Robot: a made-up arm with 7 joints.
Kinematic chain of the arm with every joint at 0, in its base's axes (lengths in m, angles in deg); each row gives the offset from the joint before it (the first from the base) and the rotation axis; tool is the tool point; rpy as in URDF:
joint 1: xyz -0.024 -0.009 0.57 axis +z
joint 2: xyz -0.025 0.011 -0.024 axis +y
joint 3: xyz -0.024 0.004 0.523 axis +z
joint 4: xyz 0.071 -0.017 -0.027 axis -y
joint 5: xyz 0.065 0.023 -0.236 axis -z
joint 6: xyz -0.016 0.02 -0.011 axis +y
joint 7: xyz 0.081 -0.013 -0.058 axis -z
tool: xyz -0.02 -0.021 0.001 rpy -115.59 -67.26 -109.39
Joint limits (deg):
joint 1: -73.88..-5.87
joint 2: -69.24..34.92
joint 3: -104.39..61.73
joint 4: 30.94..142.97
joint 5: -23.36..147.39
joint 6: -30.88..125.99
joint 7: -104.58..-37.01
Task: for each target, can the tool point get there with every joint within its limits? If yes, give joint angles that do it. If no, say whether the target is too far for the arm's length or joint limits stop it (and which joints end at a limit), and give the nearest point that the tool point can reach.
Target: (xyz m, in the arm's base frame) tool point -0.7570 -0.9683 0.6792
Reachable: no: too far | nearest point -0.6151 -0.3818 0.6890 | short by 0.604 m
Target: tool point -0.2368 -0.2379 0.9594
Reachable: yes | joints -36.21 -35.15 -58.53 53.04 130.71 73.41 -91.16
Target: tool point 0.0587 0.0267 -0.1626
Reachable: no: joint limits stop it (at a limit: joint 1, joint 2, joint 4, joint 7) | nearest point 0.2718 -0.0086 0.5605 | short by 0.755 m
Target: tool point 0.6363 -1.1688 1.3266
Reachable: no: too far | nearest point 0.2983 -0.5750 1.0623 | short by 0.733 m
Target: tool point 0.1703 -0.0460 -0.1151
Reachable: no: joint limits stop it (at a limit: joint 2, joint 4, joint 7) | nearest point 0.2800 -0.0669 0.5569 | short by 0.681 m
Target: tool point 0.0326 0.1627 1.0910
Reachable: yes | joints -63.80 -52.71 0.15 60.17 109.31 111.34 -92.97
